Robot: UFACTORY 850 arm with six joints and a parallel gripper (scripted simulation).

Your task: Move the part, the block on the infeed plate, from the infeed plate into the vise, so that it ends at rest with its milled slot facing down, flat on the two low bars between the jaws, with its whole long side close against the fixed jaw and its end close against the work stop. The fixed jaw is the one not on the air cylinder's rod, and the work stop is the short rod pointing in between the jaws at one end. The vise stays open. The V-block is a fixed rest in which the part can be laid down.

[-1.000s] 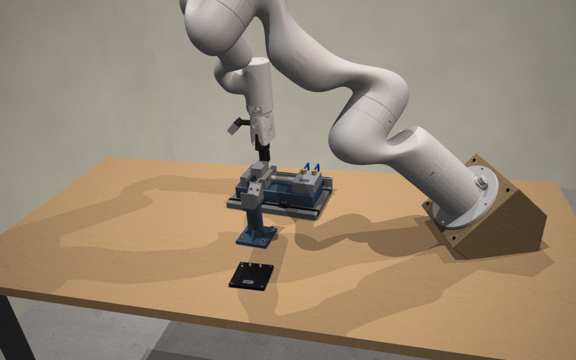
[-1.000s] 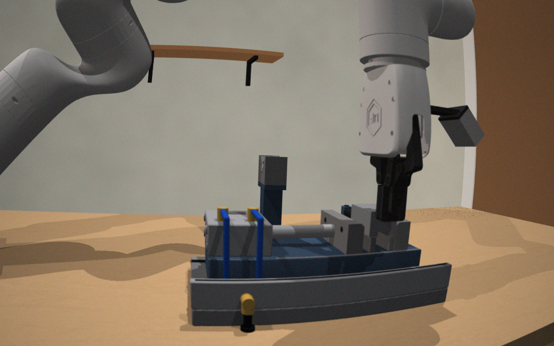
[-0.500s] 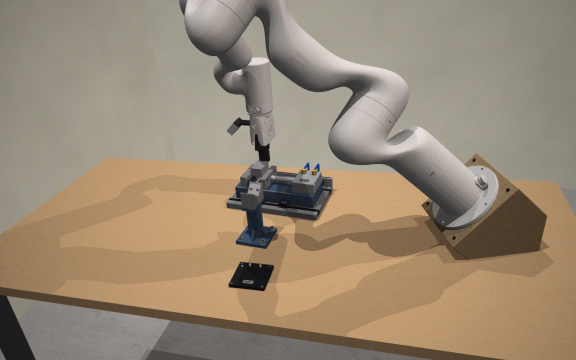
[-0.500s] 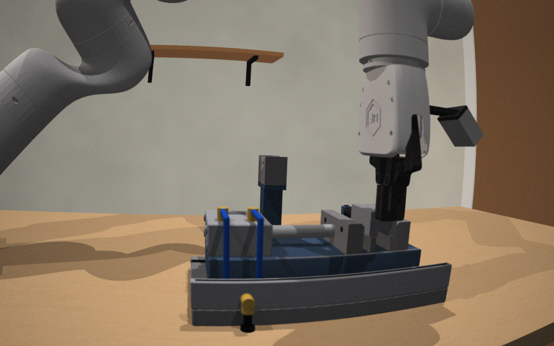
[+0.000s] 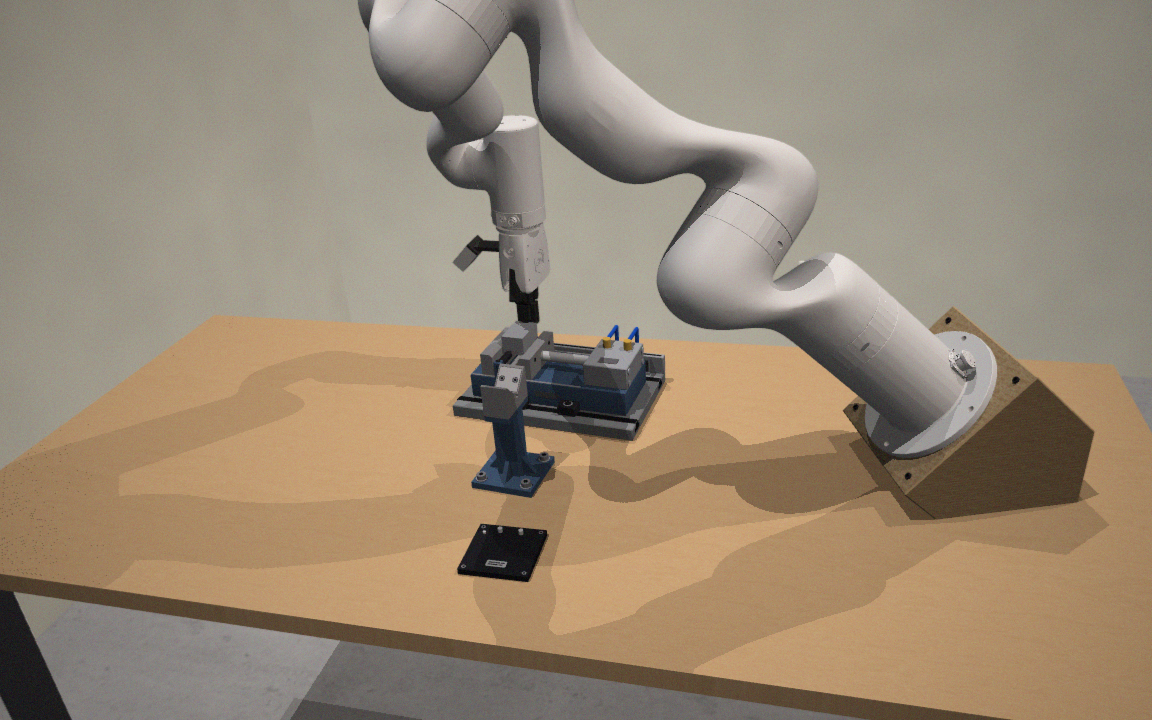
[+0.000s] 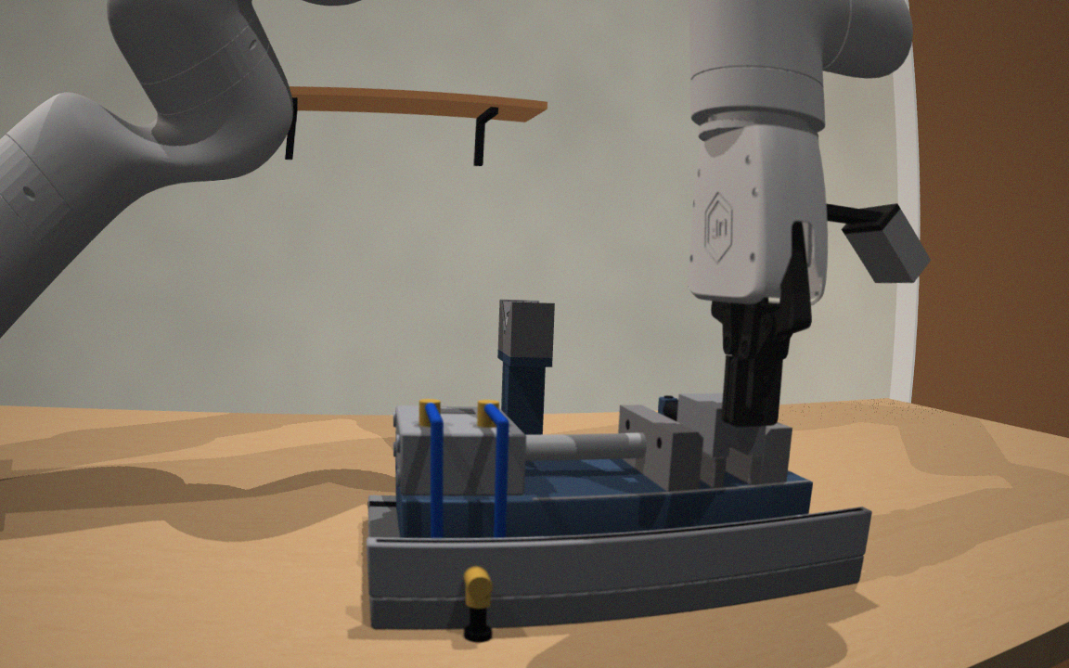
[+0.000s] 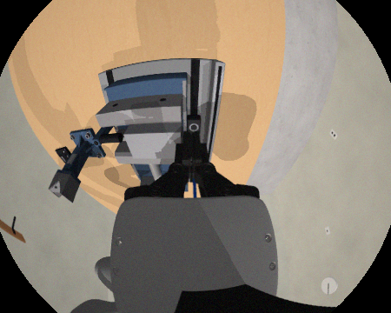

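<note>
Now: the part 1 cm behind my hand, 4 cm to the left of it and 3 cm below it. Round my hand: moving jaw: 5 cm behind, 5 cm to the left, 4 cm below; work stop: 2 cm behind, 10 cm to the left, 3 cm below; fixed jaw: 2 cm ahead, 6 cm to the left, 4 cm below.
</note>
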